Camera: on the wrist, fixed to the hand. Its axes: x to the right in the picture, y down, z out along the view.
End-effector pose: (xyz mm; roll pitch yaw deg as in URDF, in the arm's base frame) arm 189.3 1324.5 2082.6 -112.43 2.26 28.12
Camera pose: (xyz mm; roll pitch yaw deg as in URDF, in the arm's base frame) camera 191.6 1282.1 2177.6 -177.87 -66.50 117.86
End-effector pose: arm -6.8 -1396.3 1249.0 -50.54 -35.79 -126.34
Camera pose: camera -74.3 -1317.2 1244.8 51.28 -37.98 105.59
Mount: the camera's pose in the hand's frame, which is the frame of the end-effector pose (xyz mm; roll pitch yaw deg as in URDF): -21.7 -72.4 -71.5 1.03 -1.08 -91.97
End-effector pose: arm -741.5 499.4 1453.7 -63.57 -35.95 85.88
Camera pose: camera -648.2 455.6 1467.7 61.46 -45.31 -56.64
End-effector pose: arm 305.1 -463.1 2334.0 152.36 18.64 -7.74
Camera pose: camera 307.3 -365.2 2369.1 -157.05 26.36 94.25
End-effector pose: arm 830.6 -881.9 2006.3 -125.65 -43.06 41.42
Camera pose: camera 777.8 -949.7 2064.9 122.88 -34.18 175.16
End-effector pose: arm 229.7 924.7 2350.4 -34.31 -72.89 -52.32
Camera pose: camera 157.2 854.8 2324.3 76.98 -7.90 -176.98
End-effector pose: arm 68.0 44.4 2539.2 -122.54 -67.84 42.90
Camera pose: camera 9.0 -39.5 2556.6 103.57 -16.38 -172.32
